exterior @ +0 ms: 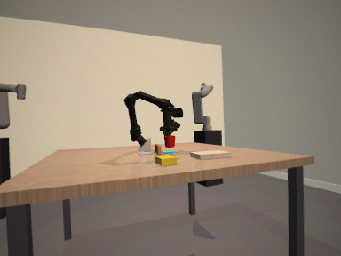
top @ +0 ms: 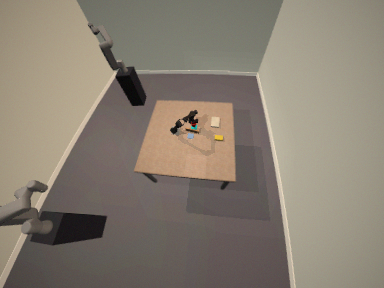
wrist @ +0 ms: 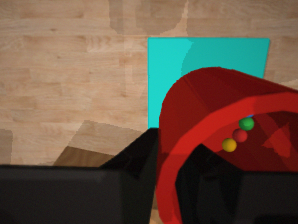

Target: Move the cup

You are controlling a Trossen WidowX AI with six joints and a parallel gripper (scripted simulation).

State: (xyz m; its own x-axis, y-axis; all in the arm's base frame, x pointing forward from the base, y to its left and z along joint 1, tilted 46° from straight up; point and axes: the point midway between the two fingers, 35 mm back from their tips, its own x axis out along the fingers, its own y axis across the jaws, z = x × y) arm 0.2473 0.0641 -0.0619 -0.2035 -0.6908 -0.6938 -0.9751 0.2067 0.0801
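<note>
Right now the teal pad is 8 cm below my gripper tip and 3 cm ahead of it. The rest, counted from my gripper tip: flat beige block 35 cm ahead, 8 cm to the left, 6 cm below; cup 3 cm ahead, 1 cm to the right; brown block 8 cm to the right, 5 cm below, 1 cm ahead.
</note>
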